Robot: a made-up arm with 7 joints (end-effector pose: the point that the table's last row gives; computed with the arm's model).
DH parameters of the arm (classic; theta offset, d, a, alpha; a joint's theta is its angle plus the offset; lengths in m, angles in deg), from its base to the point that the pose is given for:
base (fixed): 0 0 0 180
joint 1: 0 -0.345 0 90
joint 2: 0 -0.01 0 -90
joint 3: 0 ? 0 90
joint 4: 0 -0.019 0 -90
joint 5: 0 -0.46 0 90
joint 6: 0 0 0 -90
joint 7: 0 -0.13 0 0
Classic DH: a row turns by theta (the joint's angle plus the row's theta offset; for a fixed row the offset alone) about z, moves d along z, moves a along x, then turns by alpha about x.
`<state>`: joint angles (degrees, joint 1 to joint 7).
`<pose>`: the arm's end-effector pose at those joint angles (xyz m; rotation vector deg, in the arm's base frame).
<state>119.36 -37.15 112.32 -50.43 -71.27 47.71 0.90</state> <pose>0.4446 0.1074 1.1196 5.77 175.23 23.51</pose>
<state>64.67 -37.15 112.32 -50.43 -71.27 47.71 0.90</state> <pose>0.1694 0.4248 1.1196 74.91 -157.34 -22.94</pose>
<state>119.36 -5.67 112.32 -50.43 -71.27 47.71 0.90</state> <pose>0.2238 -0.2852 1.1683 3.31 151.12 60.30</pose>
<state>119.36 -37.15 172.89 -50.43 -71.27 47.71 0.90</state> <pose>0.0514 0.1560 1.2336 57.57 127.17 -5.27</pose>
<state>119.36 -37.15 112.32 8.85 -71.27 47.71 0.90</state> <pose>0.1529 0.5644 1.1315 -45.05 143.93 -33.07</pose>
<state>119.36 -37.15 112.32 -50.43 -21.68 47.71 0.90</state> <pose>0.4719 0.1832 1.1160 -56.60 -165.64 31.87</pose>
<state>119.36 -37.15 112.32 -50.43 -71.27 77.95 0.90</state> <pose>0.3804 0.1157 1.0994 10.11 145.35 18.98</pose>
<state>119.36 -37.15 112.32 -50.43 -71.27 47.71 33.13</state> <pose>0.4446 0.1074 1.1196 -54.73 -168.45 -24.16</pose>
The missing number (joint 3, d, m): -0.433
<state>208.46 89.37 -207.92 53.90 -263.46 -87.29 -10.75</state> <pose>-0.4717 0.5829 0.6416 19.98 -71.23 73.44</pose>
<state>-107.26 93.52 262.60 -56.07 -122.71 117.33 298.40</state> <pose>0.1871 0.6921 0.3381 -118.80 96.38 42.31</pose>
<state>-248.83 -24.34 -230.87 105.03 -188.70 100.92 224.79</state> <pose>-0.1449 0.5599 0.6175 128.06 93.79 -42.07</pose>
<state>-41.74 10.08 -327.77 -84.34 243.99 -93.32 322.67</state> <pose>-0.3345 -0.1478 0.9495 52.63 -145.51 -90.26</pose>
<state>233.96 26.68 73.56 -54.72 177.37 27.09 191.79</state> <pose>-0.4815 -0.1327 1.0593 -109.41 -69.63 -95.40</pose>
